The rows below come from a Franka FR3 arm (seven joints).
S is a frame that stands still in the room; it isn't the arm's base.
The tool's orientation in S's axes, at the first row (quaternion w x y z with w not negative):
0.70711, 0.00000, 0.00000, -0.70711
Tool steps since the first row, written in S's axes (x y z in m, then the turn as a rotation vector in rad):
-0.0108, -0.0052, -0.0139, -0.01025, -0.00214, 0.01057
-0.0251, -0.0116, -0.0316, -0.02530, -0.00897, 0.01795
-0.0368, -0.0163, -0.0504, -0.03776, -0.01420, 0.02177
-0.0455, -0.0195, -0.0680, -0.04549, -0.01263, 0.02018
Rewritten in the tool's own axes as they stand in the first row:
0.0052, -0.0108, -0.0139, 0.00214, -0.01025, 0.01057
0.0116, -0.0251, -0.0316, 0.00897, -0.02530, 0.01795
0.0163, -0.0368, -0.0504, 0.01420, -0.03776, 0.02177
0.0195, -0.0455, -0.0680, 0.01263, -0.04549, 0.02018

